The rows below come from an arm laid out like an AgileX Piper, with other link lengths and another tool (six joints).
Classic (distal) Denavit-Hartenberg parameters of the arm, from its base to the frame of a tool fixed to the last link. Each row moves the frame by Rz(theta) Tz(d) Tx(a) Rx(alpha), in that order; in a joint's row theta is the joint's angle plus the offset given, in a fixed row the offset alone. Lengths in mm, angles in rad.
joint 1: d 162.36; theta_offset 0; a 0; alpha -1.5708
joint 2: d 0; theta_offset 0.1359; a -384.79; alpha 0
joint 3: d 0; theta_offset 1.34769; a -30.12; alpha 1.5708
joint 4: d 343.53; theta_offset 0; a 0; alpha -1.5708
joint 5: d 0; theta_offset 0; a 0; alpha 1.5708
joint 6: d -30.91; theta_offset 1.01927; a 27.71; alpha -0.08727
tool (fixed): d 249.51; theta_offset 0; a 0; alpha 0
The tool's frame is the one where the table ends.
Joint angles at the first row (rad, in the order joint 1, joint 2, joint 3, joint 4, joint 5, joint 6):
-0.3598, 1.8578, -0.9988, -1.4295, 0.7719, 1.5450
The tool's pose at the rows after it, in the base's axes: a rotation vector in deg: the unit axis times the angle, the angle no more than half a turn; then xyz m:
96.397, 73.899, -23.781, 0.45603, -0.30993, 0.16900
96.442, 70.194, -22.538, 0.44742, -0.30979, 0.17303
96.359, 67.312, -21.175, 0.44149, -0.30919, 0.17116
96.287, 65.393, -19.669, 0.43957, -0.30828, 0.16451
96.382, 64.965, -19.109, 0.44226, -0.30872, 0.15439
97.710, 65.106, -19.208, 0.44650, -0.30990, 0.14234
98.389, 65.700, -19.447, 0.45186, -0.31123, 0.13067
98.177, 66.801, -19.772, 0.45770, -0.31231, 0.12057
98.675, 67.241, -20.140, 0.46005, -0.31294, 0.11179
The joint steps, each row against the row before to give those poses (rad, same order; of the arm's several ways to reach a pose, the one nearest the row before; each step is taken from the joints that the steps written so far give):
0.0001, -0.0311, 0.0426, -0.0649, 0.0130, 0.1104
0.0000, -0.0197, 0.0417, -0.0605, 0.0125, 0.1107
0.0000, -0.0053, 0.0378, -0.0641, 0.0089, 0.1111
0.0000, 0.0093, 0.0277, -0.0612, 0.0034, 0.1019
0.0000, 0.0251, 0.0041, -0.0332, 0.0011, 0.0534
0.0000, 0.0310, -0.0161, 0.0147, -0.0059, 0.0046
-0.0001, 0.0321, -0.0174, 0.0048, -0.0050, 0.0017
0.0003, 0.0296, -0.0149, -0.0097, -0.0032, 0.0009
0.0003, 0.0218, -0.0100, 0.0049, -0.0014, -0.0001

